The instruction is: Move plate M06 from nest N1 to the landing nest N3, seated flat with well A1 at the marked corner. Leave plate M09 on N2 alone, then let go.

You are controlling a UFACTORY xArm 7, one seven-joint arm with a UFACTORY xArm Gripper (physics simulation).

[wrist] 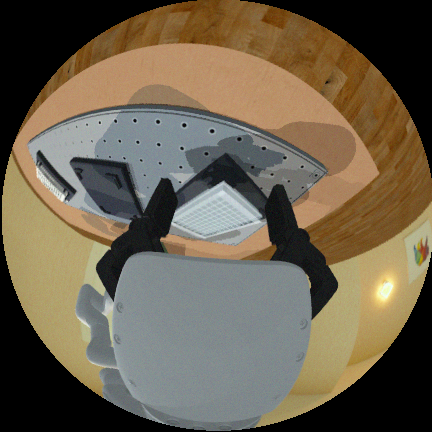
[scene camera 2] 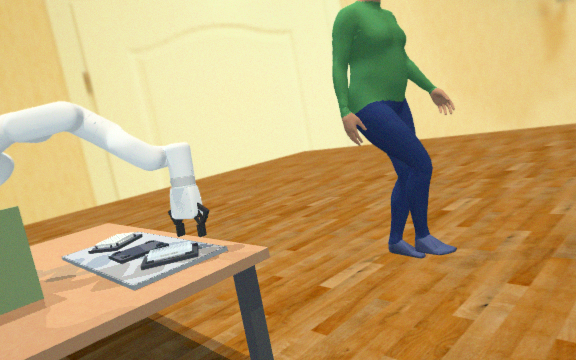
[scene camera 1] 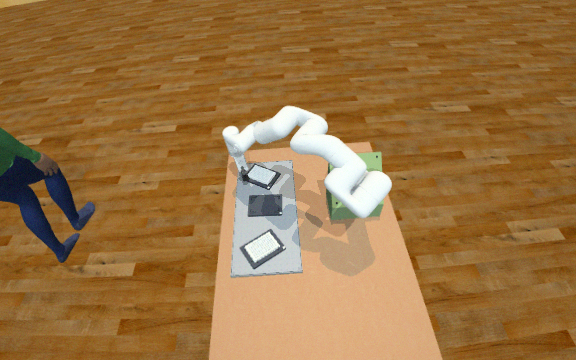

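Observation:
A pale plate lies in the dark nest at the far end of the board; it looks roughly level, but full seating cannot be told. My gripper is open and empty, above and beside this plate in scene camera 2. The middle nest is empty. A second white plate lies in the nest at the near end. Labels M06, M09, N1, N2, N3 and well A1 are not readable.
The nests stand on a grey perforated board on the wooden table. A green block stands by the arm's base. A person stands on the floor beyond the table.

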